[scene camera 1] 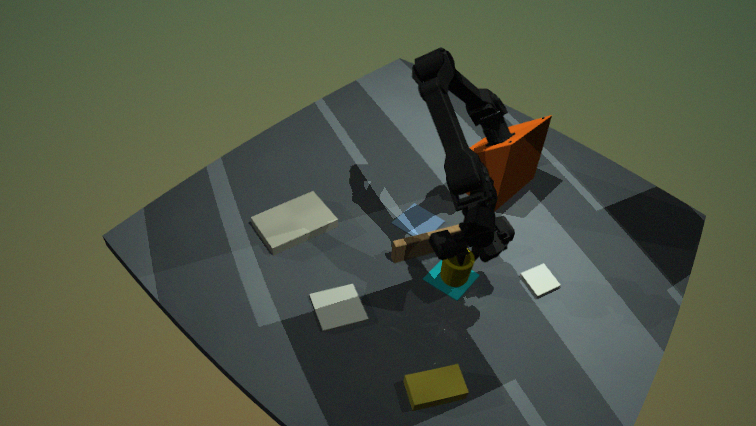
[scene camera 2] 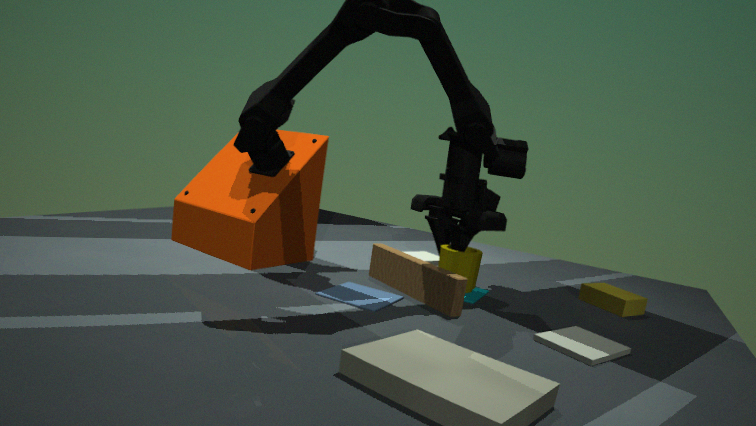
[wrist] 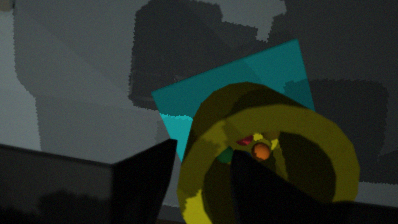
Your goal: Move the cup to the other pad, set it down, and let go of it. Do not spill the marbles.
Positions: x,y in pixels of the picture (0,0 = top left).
Scene:
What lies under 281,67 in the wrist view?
A teal pad.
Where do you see a cream slab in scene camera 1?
305,217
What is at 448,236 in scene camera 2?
My gripper.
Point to a wooden bar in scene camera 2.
441,289

